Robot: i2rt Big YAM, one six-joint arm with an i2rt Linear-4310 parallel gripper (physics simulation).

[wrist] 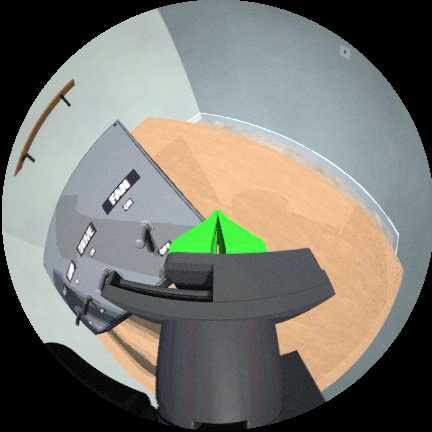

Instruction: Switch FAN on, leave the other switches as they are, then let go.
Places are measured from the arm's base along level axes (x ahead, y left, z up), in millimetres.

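Where they show: gripper, fingertip midpoint: (pixel 217 214).
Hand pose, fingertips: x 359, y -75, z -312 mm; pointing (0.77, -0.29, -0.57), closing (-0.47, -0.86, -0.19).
Things, the pixels of their centre, and the offset from my fingertips. "spot": a spot on its surface instead. Level surfaces: height alone.
- FAN label, body centre: (pixel 118 191) dx +107, dy +110, dz +18 mm
- FAN lever, surface spot: (pixel 143 236) spot: dx +19, dy +85, dz +11 mm
- OFF label, surface spot: (pixel 164 248) spot: dx +10, dy +89, dz -34 mm
- DRIVE lever, surface spot: (pixel 103 281) spot: dx +0, dy +204, dz +3 mm
- small lever, surface spot: (pixel 78 318) spot: dx -51, dy +438, dz +2 mm
- wooden table, its level: dz -111 mm
The grey switch panel (pixel 100 172) stands at the left of the wrist view. The FAN label (pixel 120 192) and its small ON label (pixel 128 204) lie above the FAN lever (pixel 143 236); the OFF label (pixel 164 248) is at its lower right. The lever's tip is apart from the OFF label and seems to lean to the ON side, though the angle makes this hard to tell. My gripper (pixel 217 214) is shut and empty, right of the FAN lever and apart from it. The DRIVE lever (pixel 103 281) is partly hidden by my gripper body.
Two more levers, one of them a small lever (pixel 78 318), stand at the panel's lower left. The panel stands on a wooden table (pixel 300 225). A wooden wall rail (pixel 36 127) is at the far left. A pale wall plate (pixel 345 51) shows at the upper right.
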